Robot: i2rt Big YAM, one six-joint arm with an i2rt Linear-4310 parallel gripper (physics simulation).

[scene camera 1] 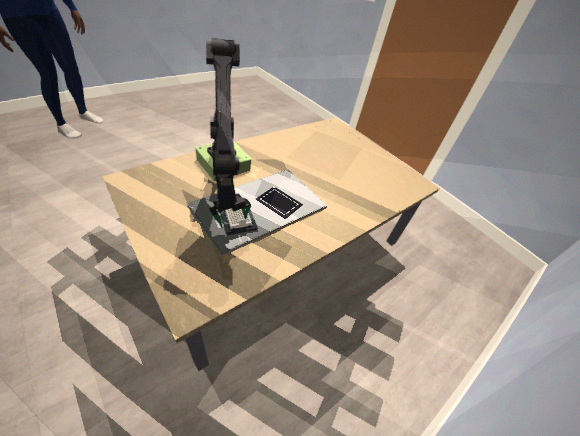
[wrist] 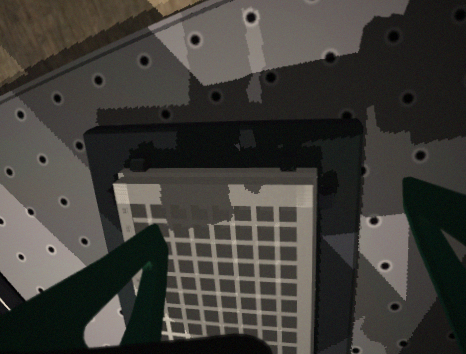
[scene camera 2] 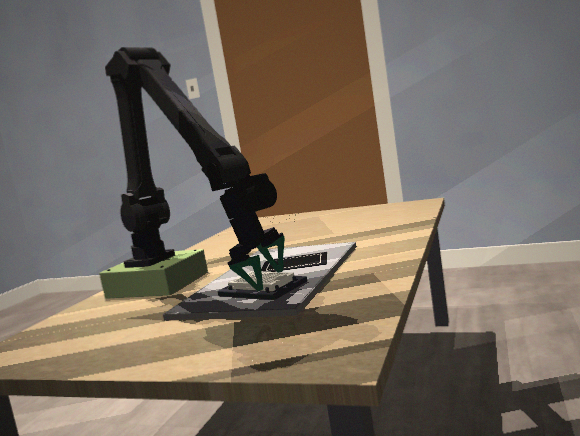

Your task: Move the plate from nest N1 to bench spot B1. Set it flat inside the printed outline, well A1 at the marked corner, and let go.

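Places are measured from the arm's base along level axes (x ahead, y left, z up), in metres.
Pixels of known places: gripper, between the fingertips: (scene camera 1: pixel 233 223) (wrist: pixel 277 215) (scene camera 2: pixel 270 280); arm's base, origin of its link: (scene camera 2: pixel 150 260).
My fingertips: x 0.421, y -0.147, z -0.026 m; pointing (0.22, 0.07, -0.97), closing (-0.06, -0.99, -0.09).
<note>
Ahead of a thing's pixels: the offset from my fingertips to its top centre. "spot": to the spot under its first point. Level surfaces: height alone.
The white gridded plate {0.043 m back, 0.039 m left, 0.003 m down} (scene camera 1: pixel 238 219) (scene camera 2: pixel 284 278) (wrist: pixel 240 260) sits in the dark nest {0.043 m back, 0.039 m left, 0.007 m down} (scene camera 1: pixel 243 231) (scene camera 2: pixel 300 281) (wrist: pixel 340 300) on the grey perforated board. My gripper (scene camera 1: pixel 233 219) (scene camera 2: pixel 269 280) (wrist: pixel 277 215) is open, with its green fingers low at the plate's two sides. In the wrist view the left fingertip overlaps the plate's left part, and the right fingertip stands well out to the right of the nest. Whether a finger touches the plate is unclear. The printed outline {spot: 0.055 m back, 0.304 m left, 0.026 m down} (scene camera 1: pixel 289 196) (scene camera 2: pixel 321 259) shows on the board beside the nest. Its marked corner cannot be made out.
The grey board (scene camera 1: pixel 312 200) (scene camera 2: pixel 340 254) (wrist: pixel 145 92) lies on the wooden table {0.042 m down} (scene camera 1: pixel 380 175) (scene camera 2: pixel 125 360). The arm's green base block (scene camera 1: pixel 240 162) (scene camera 2: pixel 135 285) stands behind the board. A person (scene camera 1: pixel 47 60) stands beyond the table.
</note>
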